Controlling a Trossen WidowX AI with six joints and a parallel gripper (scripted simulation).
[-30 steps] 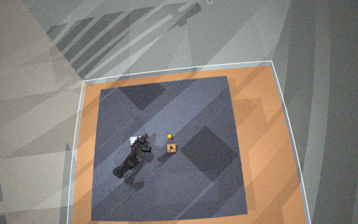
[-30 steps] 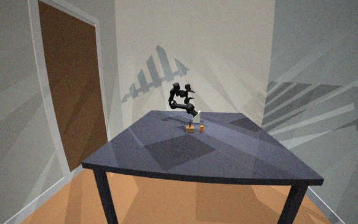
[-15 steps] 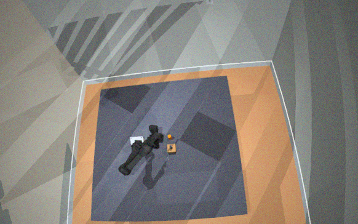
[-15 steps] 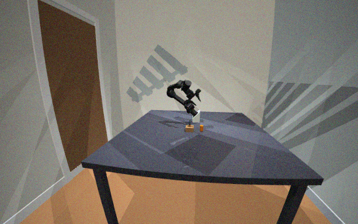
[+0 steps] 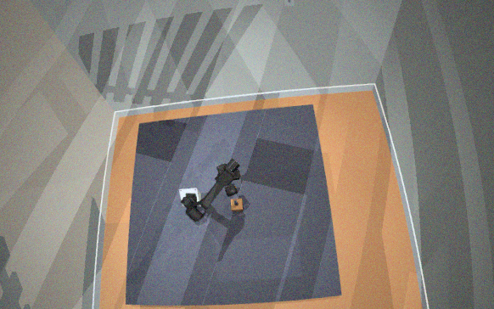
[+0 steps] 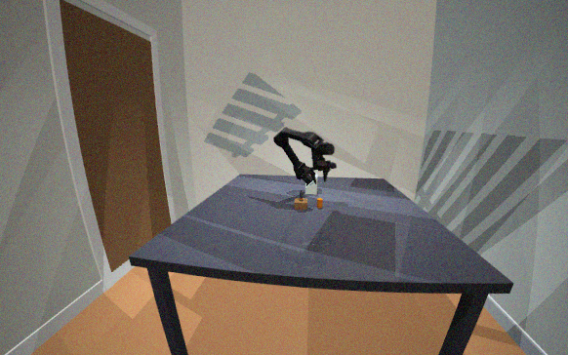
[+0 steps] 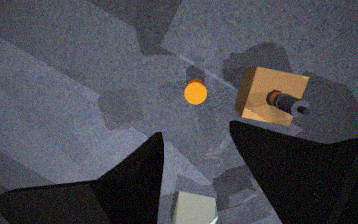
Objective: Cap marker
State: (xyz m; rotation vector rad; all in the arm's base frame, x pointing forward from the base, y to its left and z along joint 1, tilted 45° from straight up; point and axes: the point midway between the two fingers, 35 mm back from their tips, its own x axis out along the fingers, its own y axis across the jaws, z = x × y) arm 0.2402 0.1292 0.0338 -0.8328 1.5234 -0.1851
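Now: the orange marker cap 110 mm below my gripper tip and 10 mm ahead of it. The rest, counted from my gripper tip: holder block (120 mm below, 100 mm to the right, 30 mm ahead).
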